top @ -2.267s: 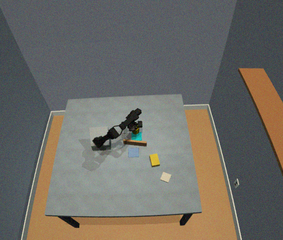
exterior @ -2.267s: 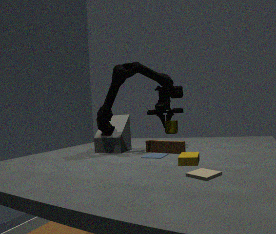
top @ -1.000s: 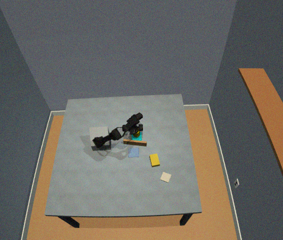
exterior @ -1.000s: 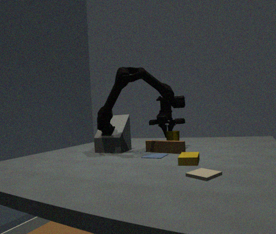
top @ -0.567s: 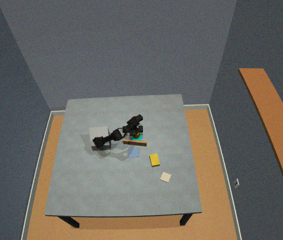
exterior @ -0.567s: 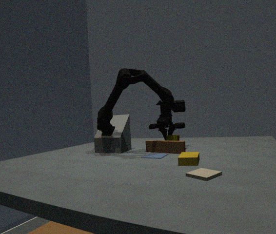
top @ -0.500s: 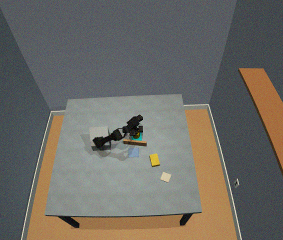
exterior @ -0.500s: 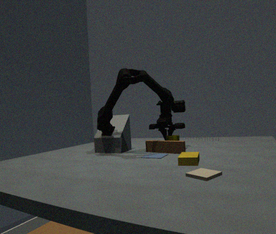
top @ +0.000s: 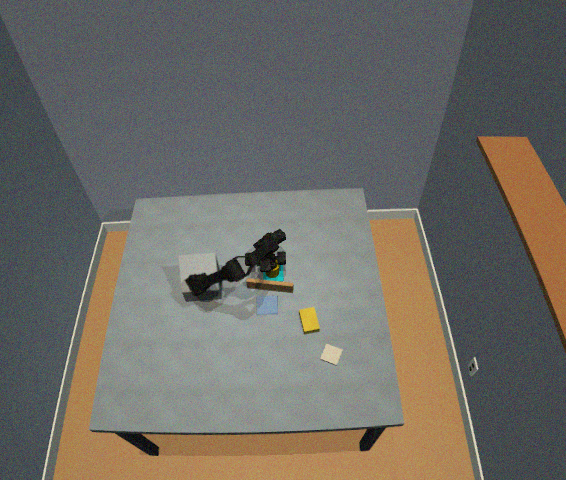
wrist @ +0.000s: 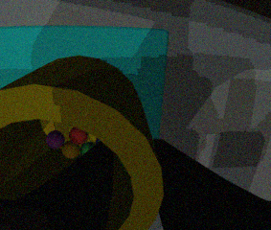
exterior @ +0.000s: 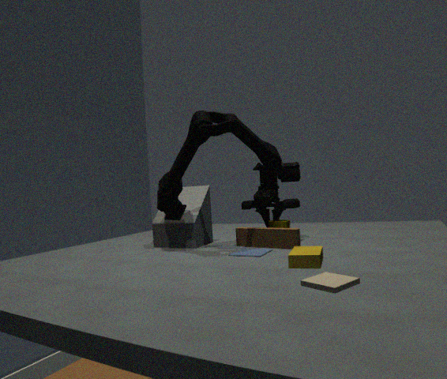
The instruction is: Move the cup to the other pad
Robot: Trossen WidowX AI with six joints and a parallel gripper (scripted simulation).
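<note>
Right now my gripper tip is 2 cm short of the yellow cup and 1 cm above it. Also, from my gripper tip: cyan pad: 3 cm ahead, 5 cm below; then light blue pad: 18 cm to the right, 5 cm below; then brown bar: 1 cm ahead, 9 cm to the right, 2 cm below.
</note>
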